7 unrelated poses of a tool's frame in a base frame.
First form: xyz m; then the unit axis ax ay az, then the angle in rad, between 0 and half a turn.
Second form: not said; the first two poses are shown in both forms.
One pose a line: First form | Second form
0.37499, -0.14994, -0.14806, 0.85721, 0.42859, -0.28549, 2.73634 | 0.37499, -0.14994, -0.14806, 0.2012, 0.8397, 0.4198, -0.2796
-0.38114, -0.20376, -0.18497, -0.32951, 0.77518, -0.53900, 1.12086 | -0.38114, -0.20376, -0.18497, 0.8470, -0.1752, 0.4120, -0.2865
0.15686, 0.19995, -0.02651, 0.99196, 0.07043, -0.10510, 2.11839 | 0.15686, 0.19995, -0.02651, 0.4896, 0.8650, 0.0614, -0.0916
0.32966, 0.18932, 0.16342, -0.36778, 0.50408, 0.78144, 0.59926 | 0.32966, 0.18932, 0.16342, 0.9554, -0.1086, 0.1488, 0.2307
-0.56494, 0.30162, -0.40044, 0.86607, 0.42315, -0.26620, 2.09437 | -0.56494, 0.30162, -0.40044, 0.5000, 0.7500, 0.3665, -0.2305
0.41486, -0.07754, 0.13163, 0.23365, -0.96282, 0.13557, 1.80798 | 0.41486, -0.07754, 0.13163, 0.6185, 0.1836, -0.7566, 0.1065
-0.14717, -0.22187, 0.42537, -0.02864, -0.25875, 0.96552, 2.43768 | -0.14717, -0.22187, 0.42537, 0.3447, -0.0269, -0.2429, 0.9063
